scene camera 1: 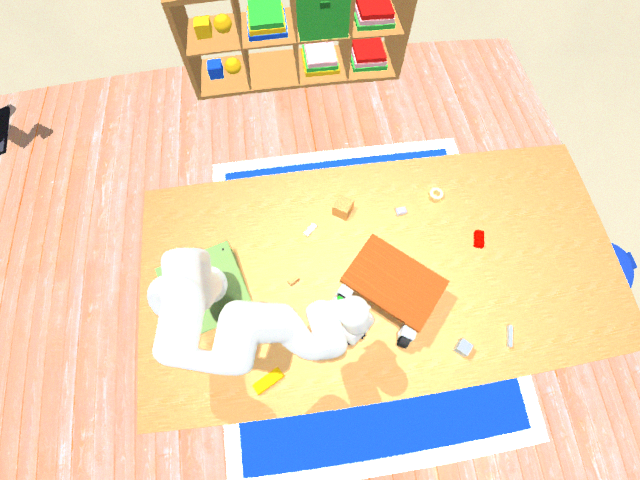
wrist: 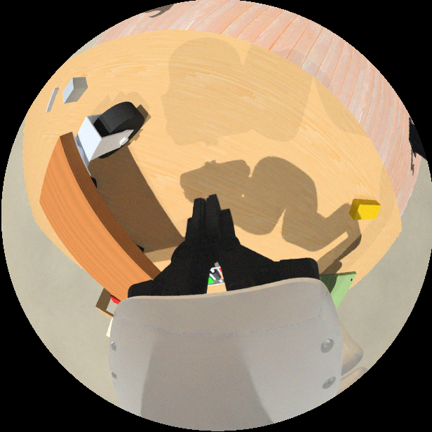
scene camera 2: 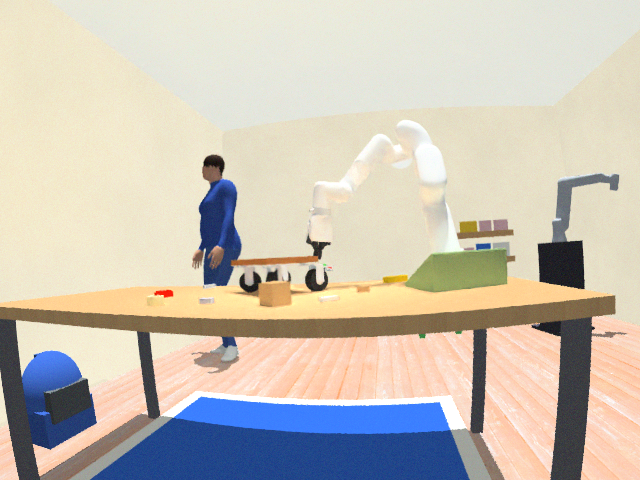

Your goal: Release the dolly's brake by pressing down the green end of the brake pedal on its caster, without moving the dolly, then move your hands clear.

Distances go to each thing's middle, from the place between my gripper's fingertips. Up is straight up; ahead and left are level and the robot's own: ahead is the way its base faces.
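Dolly (scene camera 1: 401, 286): my hand 11 cm to the right of it, 14 cm short of it, 5 cm above it. Wooden cube (scene camera 2: 271, 294): from my hand 11 cm ahead, 48 cm to the left, 8 cm below.
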